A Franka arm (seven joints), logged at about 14 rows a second.
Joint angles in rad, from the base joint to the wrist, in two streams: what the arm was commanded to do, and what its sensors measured. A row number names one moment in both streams.
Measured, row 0:
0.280 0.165 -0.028 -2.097 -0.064 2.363 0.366
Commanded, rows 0 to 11:
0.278 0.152 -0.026 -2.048 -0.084 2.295 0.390
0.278 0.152 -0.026 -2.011 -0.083 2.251 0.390
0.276 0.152 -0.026 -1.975 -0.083 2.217 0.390
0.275 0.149 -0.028 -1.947 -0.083 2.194 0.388
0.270 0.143 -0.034 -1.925 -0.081 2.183 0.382
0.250 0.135 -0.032 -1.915 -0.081 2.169 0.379
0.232 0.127 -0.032 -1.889 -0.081 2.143 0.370
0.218 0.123 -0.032 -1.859 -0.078 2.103 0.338
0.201 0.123 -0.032 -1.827 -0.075 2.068 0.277
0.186 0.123 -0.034 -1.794 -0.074 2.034 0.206
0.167 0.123 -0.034 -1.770 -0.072 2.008 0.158
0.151 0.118 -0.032 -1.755 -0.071 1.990 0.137
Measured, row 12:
0.182 0.125 -0.043 -1.794 -0.065 2.045 0.196
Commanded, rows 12 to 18:
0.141 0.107 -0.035 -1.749 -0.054 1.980 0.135
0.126 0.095 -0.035 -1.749 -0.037 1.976 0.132
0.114 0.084 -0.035 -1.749 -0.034 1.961 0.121
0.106 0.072 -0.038 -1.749 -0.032 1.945 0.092
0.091 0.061 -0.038 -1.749 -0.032 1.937 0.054
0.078 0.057 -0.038 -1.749 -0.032 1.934 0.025
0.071 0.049 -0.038 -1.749 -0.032 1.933 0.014
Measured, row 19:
0.096 0.074 -0.047 -1.747 -0.055 1.961 0.062
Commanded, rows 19 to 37:
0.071 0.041 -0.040 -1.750 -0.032 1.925 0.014
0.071 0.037 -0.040 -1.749 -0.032 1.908 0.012
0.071 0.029 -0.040 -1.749 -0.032 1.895 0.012
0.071 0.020 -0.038 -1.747 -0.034 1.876 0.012
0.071 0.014 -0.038 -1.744 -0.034 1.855 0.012
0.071 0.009 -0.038 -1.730 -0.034 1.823 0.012
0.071 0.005 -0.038 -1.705 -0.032 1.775 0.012
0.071 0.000 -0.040 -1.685 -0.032 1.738 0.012
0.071 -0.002 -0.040 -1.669 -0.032 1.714 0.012
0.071 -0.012 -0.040 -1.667 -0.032 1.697 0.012
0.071 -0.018 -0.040 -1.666 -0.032 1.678 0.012
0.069 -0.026 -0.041 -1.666 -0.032 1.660 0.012
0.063 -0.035 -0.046 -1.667 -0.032 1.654 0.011
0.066 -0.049 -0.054 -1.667 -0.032 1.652 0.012
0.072 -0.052 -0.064 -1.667 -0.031 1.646 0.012
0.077 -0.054 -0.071 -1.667 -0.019 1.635 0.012
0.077 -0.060 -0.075 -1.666 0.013 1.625 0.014
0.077 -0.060 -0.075 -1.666 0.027 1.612 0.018
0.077 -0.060 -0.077 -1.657 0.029 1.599 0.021
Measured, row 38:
0.080 -0.048 -0.073 -1.669 -0.003 1.638 0.029
